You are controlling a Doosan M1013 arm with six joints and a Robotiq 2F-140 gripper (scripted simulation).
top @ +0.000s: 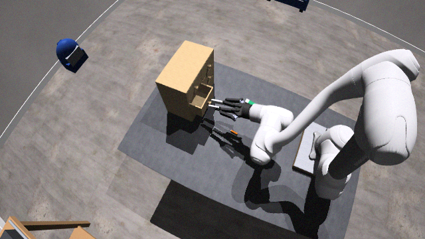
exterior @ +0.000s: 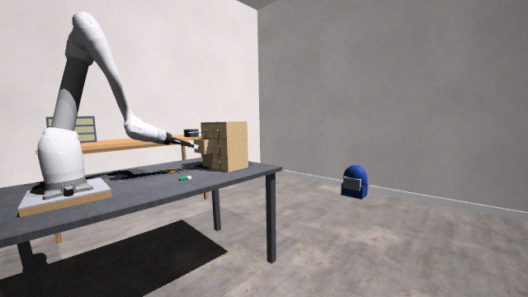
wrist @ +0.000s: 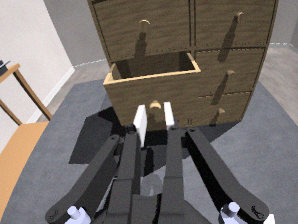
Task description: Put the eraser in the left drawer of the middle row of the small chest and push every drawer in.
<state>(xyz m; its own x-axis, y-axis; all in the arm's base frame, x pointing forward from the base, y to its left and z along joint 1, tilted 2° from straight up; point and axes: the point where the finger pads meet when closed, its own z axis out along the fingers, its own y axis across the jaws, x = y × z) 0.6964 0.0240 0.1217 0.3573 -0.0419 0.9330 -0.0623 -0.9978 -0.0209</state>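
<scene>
My gripper is now 160 mm past the eraser, 170 mm to the left of it and 160 mm above it. From my hand the other things lie so: small orange stick 130 mm behind, 50 mm to the left, 160 mm below.
</scene>
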